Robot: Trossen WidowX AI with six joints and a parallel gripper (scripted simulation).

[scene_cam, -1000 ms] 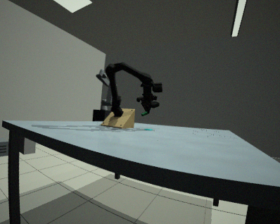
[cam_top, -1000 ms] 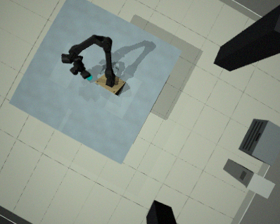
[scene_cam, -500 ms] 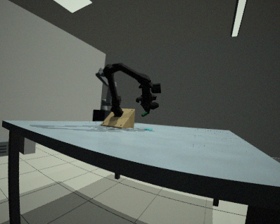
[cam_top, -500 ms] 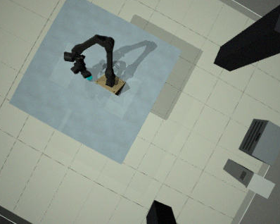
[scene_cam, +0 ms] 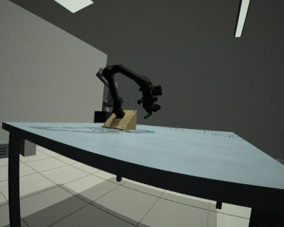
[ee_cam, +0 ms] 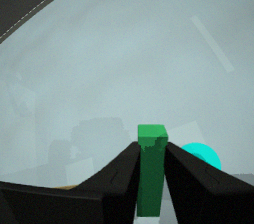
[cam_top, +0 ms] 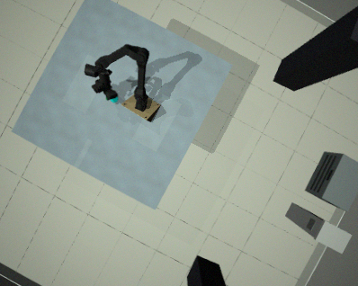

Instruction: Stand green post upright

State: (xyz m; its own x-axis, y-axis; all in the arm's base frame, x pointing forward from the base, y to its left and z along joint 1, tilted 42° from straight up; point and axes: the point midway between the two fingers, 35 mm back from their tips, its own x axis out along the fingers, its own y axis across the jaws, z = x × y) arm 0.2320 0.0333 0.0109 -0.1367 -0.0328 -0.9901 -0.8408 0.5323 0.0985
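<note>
Now: the cyan circle 2 cm ahead of my gripper tip, 2 cm to the right of it and 12 cm below it. Round my gripper tip: green post (1 cm behind, 1 cm to the right, 1 cm below).
</note>
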